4 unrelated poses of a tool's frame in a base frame.
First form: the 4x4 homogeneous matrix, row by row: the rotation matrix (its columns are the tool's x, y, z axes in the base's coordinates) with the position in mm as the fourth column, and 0 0 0 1 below. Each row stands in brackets.
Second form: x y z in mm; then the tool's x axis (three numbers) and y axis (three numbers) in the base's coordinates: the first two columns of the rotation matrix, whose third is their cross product. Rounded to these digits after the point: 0 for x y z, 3 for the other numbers.
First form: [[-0.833 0.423 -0.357 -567], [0.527 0.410 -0.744 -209], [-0.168 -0.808 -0.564 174], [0 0 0 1]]
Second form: -567 -209 174 -0.833 0.527 -0.168 0.423 0.410 -0.808
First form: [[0.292 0.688 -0.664 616], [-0.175 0.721 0.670 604], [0.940 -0.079 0.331 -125], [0 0 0 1]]
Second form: 616 604 -125 0.292 -0.175 0.940 0.688 0.721 -0.079
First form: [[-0.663 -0.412 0.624 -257], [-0.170 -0.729 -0.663 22], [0.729 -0.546 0.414 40], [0 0 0 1]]
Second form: -257 22 40 -0.663 -0.170 0.729 -0.412 -0.729 -0.546
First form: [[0.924 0.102 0.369 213], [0.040 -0.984 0.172 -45], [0.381 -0.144 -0.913 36], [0 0 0 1]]
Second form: 213 -45 36 0.924 0.040 0.381 0.102 -0.984 -0.144
